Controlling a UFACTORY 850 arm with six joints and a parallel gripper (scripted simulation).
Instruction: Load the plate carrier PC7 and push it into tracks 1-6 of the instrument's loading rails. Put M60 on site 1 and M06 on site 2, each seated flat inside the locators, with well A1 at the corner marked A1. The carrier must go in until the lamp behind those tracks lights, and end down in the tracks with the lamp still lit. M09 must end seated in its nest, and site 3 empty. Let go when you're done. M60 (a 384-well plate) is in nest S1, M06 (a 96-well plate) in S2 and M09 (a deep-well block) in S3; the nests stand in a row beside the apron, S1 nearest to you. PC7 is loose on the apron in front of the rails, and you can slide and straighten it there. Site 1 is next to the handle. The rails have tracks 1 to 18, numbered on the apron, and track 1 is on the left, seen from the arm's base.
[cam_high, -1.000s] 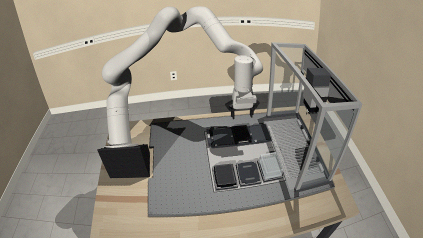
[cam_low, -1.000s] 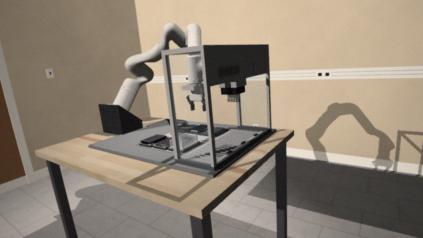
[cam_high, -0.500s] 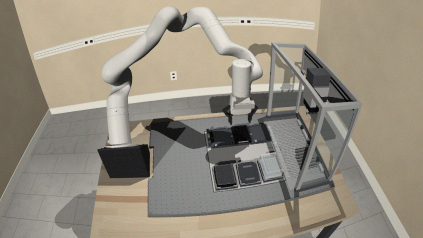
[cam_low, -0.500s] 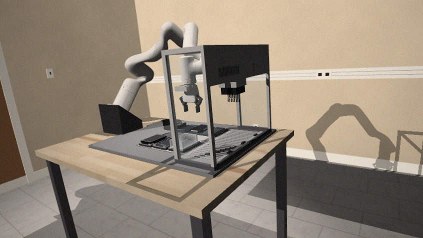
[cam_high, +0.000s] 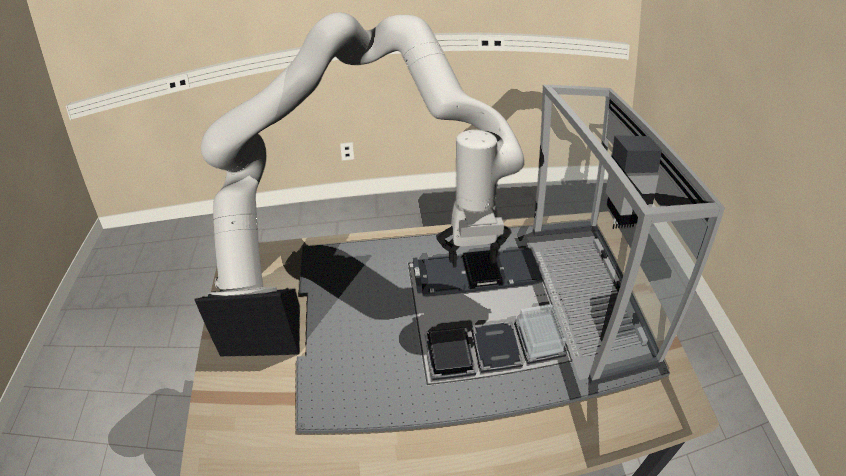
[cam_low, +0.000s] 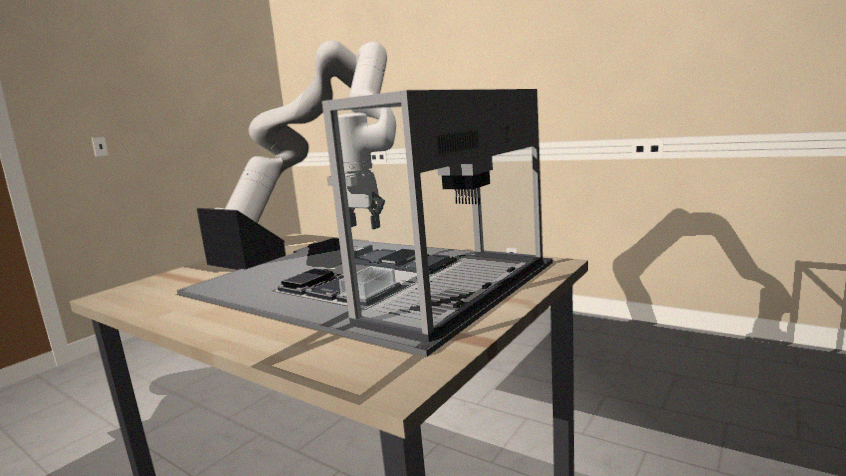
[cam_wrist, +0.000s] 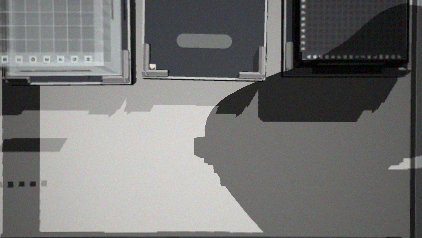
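The nest S1 lies 5 cm behind my hand, 18 cm to the right of it and 14 cm below it. From my hand the other things lie so: clear deep-well block M09 (17 cm ahead, 14 cm to the right, 11 cm below); nest S2 (6 cm ahead, 16 cm to the right, 14 cm below); plate carrier PC7 (3 cm ahead, 11 cm to the left, 12 cm below).
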